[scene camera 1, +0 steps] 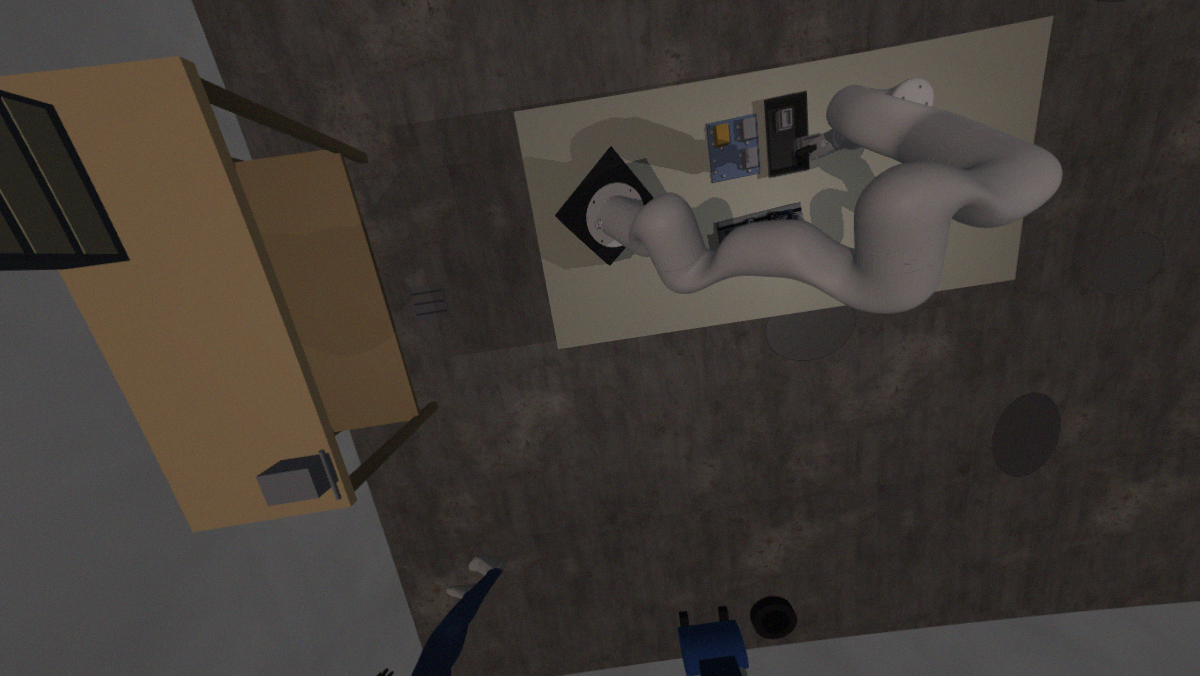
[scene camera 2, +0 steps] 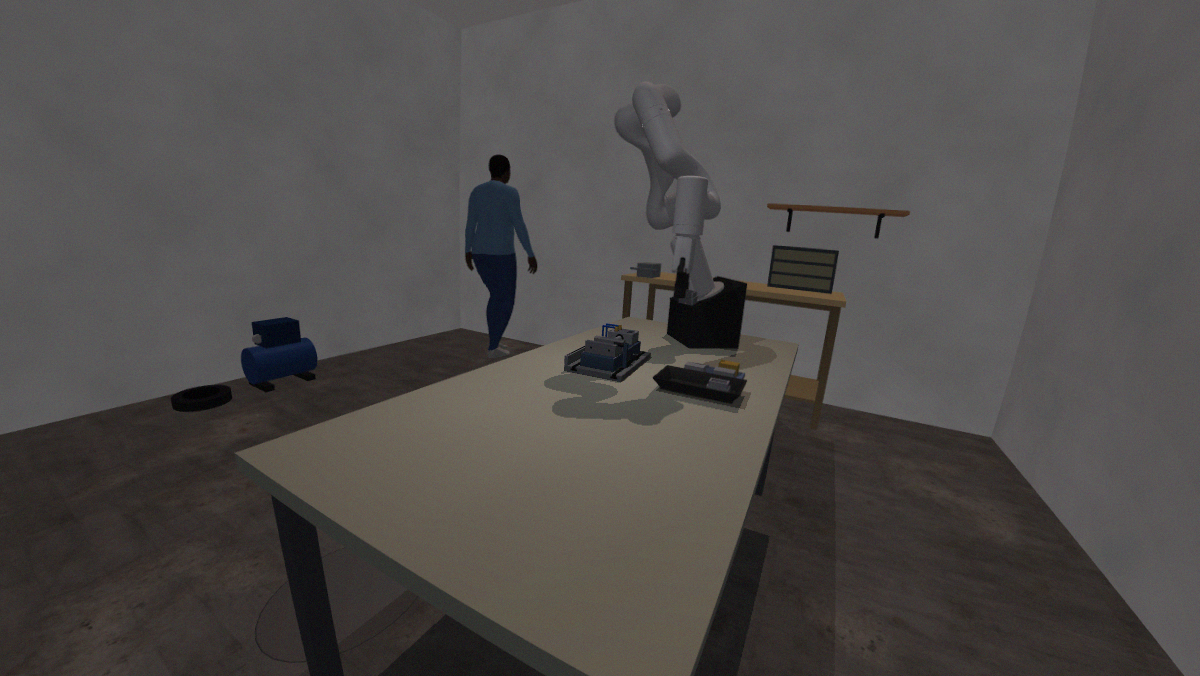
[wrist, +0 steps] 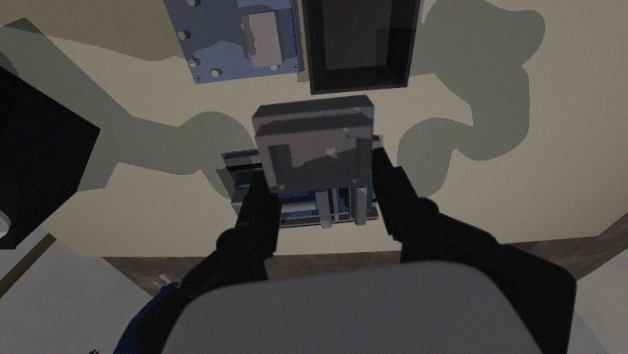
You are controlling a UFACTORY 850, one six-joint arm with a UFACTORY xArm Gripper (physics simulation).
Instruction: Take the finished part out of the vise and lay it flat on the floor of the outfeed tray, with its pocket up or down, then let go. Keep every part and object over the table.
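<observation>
My gripper [scene camera 1: 804, 152] [scene camera 2: 685, 290] [wrist: 321, 178] is shut on the finished part, a grey block [scene camera 2: 687, 297] [wrist: 315, 150] with a rectangular pocket that faces the wrist camera. I hold it well above the table. The black outfeed tray [scene camera 1: 776, 159] [scene camera 2: 681, 382] [wrist: 360, 82] stands below, beyond the block in the wrist view. A small grey pocketed piece [scene camera 1: 784, 118] [scene camera 2: 719, 383] lies in the tray. The vise [scene camera 1: 759, 220] [scene camera 2: 601, 360] [wrist: 325, 212] stands on the table, partly hidden by the arm in the overhead view and by the block in the wrist view.
A blue plate [scene camera 1: 728, 168] [wrist: 220, 30] with grey blocks and an orange block [scene camera 1: 721, 134] [scene camera 2: 728, 366] lies beside the tray. The black arm base [scene camera 1: 587, 222] [scene camera 2: 705, 323] [wrist: 45, 130] stands at one table end. A person [scene camera 2: 495, 218] stands away from the table.
</observation>
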